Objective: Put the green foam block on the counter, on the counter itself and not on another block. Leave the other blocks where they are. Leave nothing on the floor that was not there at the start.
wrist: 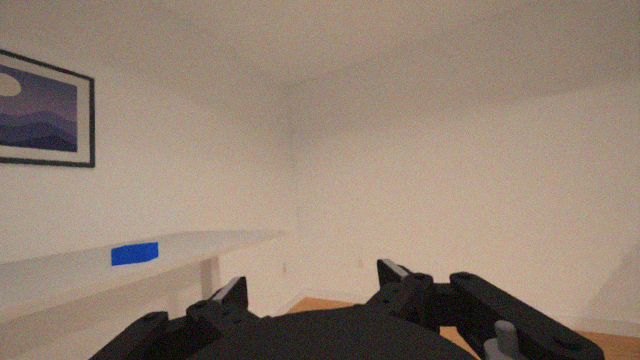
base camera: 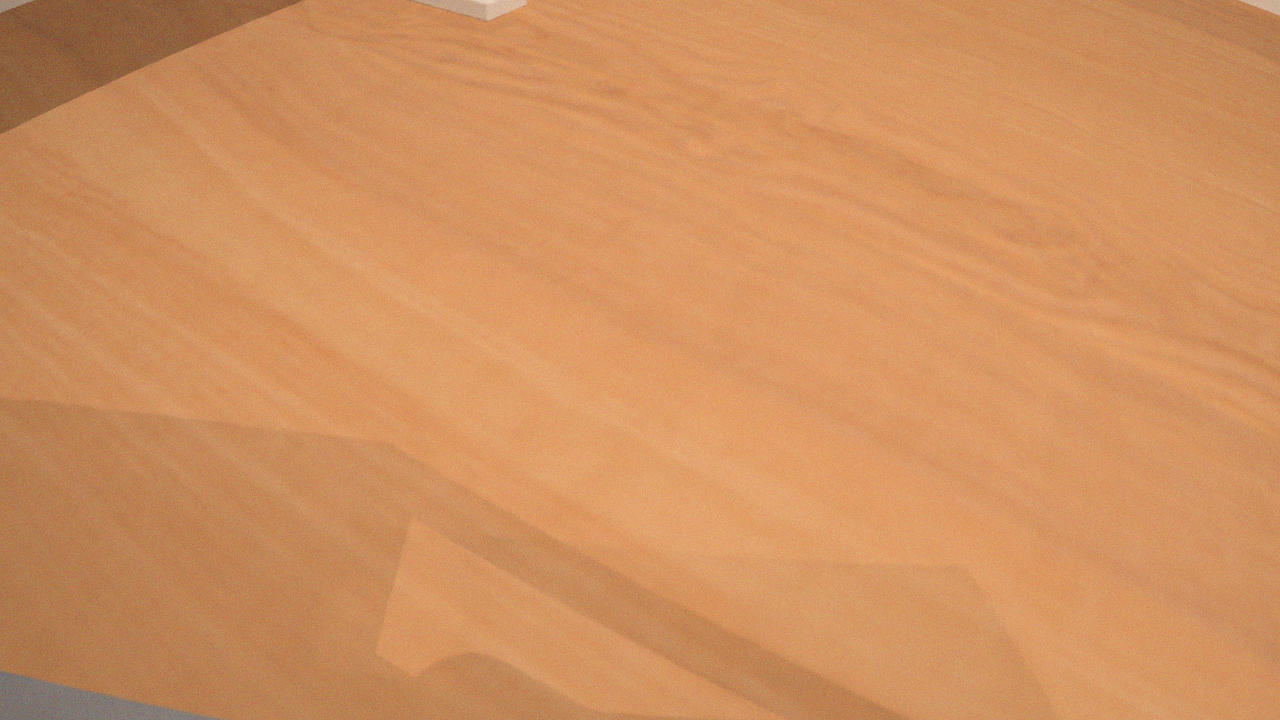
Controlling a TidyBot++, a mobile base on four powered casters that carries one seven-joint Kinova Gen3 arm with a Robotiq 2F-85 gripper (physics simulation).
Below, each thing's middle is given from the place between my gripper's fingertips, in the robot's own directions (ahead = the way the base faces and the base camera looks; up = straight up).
My hand is 55 cm short of the blue block (wrist: pixel 137 253), 52 cm to the right of it and 6 cm above it.
